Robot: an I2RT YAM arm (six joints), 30 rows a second.
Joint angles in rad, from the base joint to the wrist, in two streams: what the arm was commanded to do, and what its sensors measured. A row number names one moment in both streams.
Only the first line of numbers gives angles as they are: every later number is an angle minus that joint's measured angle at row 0.
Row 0, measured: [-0.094, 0.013, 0.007, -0.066, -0.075, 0.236]
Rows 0 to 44, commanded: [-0.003, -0.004, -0.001, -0.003, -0.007, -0.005]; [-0.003, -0.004, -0.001, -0.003, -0.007, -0.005]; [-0.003, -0.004, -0.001, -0.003, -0.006, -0.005]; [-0.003, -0.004, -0.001, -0.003, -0.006, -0.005]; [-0.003, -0.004, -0.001, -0.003, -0.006, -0.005]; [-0.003, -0.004, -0.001, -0.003, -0.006, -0.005]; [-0.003, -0.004, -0.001, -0.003, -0.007, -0.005]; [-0.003, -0.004, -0.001, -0.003, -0.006, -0.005]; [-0.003, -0.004, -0.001, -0.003, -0.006, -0.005]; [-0.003, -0.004, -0.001, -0.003, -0.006, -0.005]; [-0.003, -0.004, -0.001, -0.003, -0.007, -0.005]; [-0.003, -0.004, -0.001, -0.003, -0.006, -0.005]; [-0.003, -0.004, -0.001, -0.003, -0.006, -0.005]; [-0.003, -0.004, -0.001, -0.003, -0.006, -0.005]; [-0.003, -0.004, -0.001, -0.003, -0.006, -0.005]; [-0.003, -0.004, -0.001, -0.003, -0.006, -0.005]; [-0.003, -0.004, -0.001, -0.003, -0.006, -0.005]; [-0.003, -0.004, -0.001, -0.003, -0.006, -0.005]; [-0.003, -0.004, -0.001, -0.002, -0.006, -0.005]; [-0.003, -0.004, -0.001, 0.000, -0.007, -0.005]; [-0.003, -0.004, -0.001, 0.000, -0.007, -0.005]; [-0.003, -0.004, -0.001, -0.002, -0.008, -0.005]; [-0.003, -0.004, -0.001, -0.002, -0.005, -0.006]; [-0.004, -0.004, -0.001, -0.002, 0.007, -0.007]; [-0.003, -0.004, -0.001, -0.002, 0.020, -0.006]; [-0.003, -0.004, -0.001, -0.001, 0.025, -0.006]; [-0.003, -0.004, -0.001, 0.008, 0.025, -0.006]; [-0.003, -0.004, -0.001, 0.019, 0.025, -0.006]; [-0.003, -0.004, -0.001, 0.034, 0.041, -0.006]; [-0.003, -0.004, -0.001, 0.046, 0.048, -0.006]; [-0.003, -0.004, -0.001, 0.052, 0.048, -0.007]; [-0.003, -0.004, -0.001, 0.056, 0.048, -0.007]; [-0.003, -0.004, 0.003, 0.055, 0.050, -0.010]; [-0.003, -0.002, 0.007, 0.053, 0.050, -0.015]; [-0.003, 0.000, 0.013, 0.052, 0.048, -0.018]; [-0.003, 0.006, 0.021, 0.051, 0.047, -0.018]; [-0.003, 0.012, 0.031, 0.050, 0.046, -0.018]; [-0.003, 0.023, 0.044, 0.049, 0.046, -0.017]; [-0.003, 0.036, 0.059, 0.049, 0.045, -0.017]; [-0.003, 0.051, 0.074, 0.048, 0.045, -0.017]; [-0.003, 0.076, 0.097, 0.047, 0.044, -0.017]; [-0.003, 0.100, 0.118, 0.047, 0.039, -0.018]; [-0.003, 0.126, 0.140, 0.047, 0.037, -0.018]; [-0.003, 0.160, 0.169, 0.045, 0.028, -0.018]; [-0.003, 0.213, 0.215, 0.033, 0.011, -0.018]
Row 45, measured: [0.000, 0.122, 0.105, 0.041, 0.030, -0.007]
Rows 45 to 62, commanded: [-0.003, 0.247, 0.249, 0.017, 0.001, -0.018]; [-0.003, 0.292, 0.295, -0.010, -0.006, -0.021]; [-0.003, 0.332, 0.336, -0.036, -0.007, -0.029]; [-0.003, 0.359, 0.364, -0.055, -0.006, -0.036]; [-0.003, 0.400, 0.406, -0.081, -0.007, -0.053]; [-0.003, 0.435, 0.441, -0.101, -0.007, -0.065]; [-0.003, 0.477, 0.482, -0.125, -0.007, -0.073]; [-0.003, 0.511, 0.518, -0.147, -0.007, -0.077]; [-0.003, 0.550, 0.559, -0.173, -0.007, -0.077]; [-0.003, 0.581, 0.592, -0.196, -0.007, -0.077]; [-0.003, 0.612, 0.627, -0.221, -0.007, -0.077]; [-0.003, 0.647, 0.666, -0.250, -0.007, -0.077]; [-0.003, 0.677, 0.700, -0.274, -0.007, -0.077]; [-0.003, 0.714, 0.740, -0.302, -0.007, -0.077]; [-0.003, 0.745, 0.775, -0.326, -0.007, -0.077]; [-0.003, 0.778, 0.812, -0.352, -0.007, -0.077]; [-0.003, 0.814, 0.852, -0.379, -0.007, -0.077]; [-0.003, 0.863, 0.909, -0.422, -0.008, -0.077]
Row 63, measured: [0.000, 0.773, 0.786, -0.364, -0.001, -0.062]
